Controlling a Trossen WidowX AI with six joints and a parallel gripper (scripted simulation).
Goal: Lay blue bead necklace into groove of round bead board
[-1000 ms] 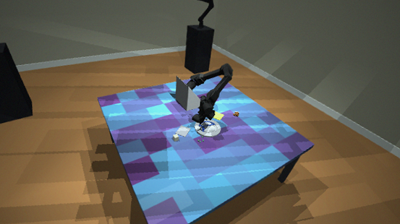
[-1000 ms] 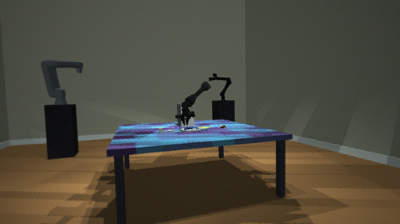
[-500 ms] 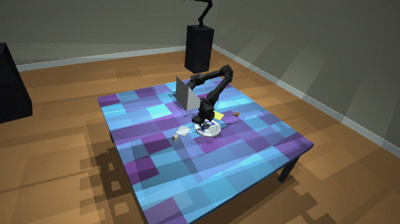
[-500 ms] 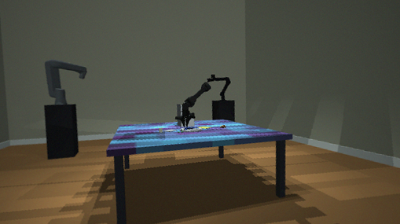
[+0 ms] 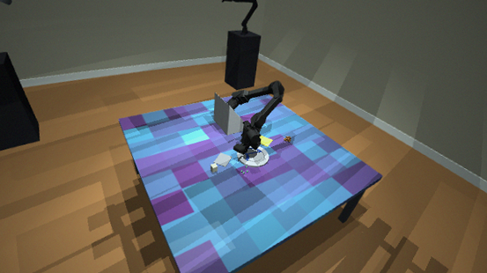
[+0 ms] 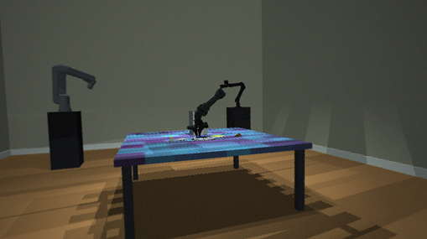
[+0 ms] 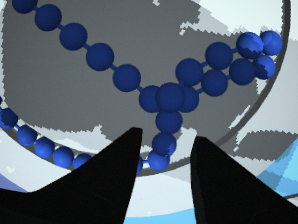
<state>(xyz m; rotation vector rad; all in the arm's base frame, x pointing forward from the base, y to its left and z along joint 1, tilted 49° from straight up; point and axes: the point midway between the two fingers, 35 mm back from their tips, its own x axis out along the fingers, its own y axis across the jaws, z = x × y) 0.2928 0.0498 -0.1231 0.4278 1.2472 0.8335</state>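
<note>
My gripper tip is 4 cm to the right of the round white bead board, 3 cm short of it and 1 cm above it. Round my gripper tip: cream cube (23 cm to the right, 2 cm ahead); yellow patch (21 cm to the left, 7 cm behind, 1 cm below); flat grey square (14 cm to the right, 3 cm behind, 1 cm below).
</note>
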